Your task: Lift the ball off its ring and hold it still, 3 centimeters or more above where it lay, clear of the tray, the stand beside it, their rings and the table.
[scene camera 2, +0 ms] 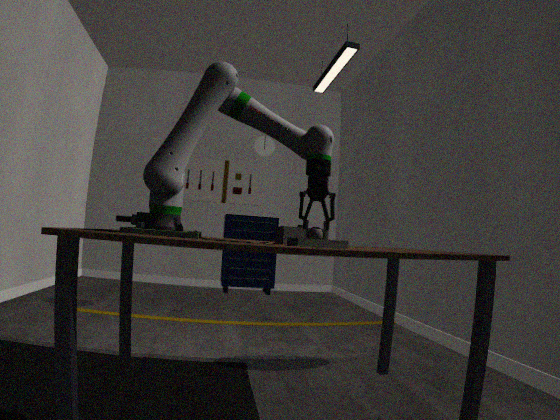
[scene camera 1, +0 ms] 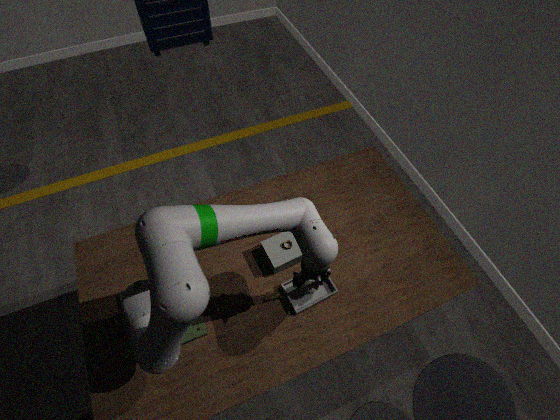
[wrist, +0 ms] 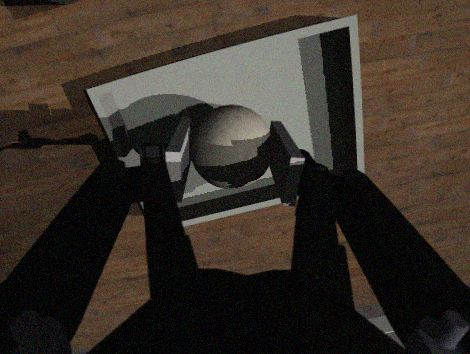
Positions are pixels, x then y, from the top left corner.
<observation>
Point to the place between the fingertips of my gripper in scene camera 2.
At 315, 239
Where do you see a shallow grey tray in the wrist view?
309, 78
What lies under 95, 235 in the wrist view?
My gripper.
</observation>
